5 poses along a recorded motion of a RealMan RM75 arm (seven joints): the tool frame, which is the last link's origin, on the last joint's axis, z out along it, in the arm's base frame.
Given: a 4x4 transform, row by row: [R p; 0 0 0 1], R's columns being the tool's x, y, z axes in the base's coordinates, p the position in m. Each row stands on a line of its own.
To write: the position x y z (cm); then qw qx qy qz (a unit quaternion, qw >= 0). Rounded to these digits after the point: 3 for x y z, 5 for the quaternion.
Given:
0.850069 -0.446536 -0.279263 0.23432
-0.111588 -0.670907 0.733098 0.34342
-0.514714 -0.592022 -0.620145 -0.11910
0 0 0 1
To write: 23.432 34.342 -11.910 0.37384 -0.88616 0.15746 0.22399
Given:
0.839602 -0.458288 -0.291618 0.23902
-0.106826 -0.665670 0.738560 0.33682
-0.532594 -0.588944 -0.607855 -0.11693
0 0 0 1
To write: 23.902 33.682 -11.693 0.37619 -0.88220 0.16014 0.23357
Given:
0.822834 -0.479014 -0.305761 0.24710
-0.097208 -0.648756 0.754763 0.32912
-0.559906 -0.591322 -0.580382 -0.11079
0 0 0 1
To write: 24.710 32.912 -11.079 0.38526 -0.87349 0.16492 0.24776
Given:
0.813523 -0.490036 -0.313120 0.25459
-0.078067 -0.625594 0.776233 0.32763
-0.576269 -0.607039 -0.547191 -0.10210
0 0 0 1
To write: 25.459 32.763 -10.210 0.40023 -0.86405 0.16437 0.25733
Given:
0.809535 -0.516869 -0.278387 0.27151
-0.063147 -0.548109 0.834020 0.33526
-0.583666 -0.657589 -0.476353 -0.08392
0 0 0 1
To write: 27.151 33.526 -8.392 0.44302 -0.84172 0.17227 0.25604
